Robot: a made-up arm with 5 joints.
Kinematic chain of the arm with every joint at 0, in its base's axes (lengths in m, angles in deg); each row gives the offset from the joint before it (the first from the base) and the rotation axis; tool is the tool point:
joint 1: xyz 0 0 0.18 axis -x
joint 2: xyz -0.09 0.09 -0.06 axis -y
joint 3: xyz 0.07 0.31 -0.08 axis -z
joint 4: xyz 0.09 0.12 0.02 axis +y
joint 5: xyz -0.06 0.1 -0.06 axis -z
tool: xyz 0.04 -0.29 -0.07
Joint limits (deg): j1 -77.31..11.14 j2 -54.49..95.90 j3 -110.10..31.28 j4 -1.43..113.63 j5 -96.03..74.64
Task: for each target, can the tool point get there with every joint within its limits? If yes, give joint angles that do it. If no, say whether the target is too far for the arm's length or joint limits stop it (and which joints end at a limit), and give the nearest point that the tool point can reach.
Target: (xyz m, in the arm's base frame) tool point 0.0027 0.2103 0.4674
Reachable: yes | joints -45.97 21.07 -71.92 95.79 18.77
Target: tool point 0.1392 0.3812 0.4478
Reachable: yes | joints -33.26 83.26 -87.94 44.27 -23.92
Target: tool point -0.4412 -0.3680 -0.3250
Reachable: no: joint limits stop it (at a limit: joint 1, joint 3, joint 5) | nearest point -0.2452 0.1336 -0.1357 | short by 0.571 m
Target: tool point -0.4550 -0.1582 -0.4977
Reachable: no: joint limits stop it (at a limit: joint 1, joint 3, joint 5) | nearest point -0.2593 0.1876 -0.2186 | short by 0.486 m
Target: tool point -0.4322 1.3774 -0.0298
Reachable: no: too far | nearest point -0.2193 0.8432 0.0516 | short by 0.581 m
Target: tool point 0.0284 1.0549 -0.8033
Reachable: no: too far | nearest point -0.0306 0.6663 -0.3706 | short by 0.585 m
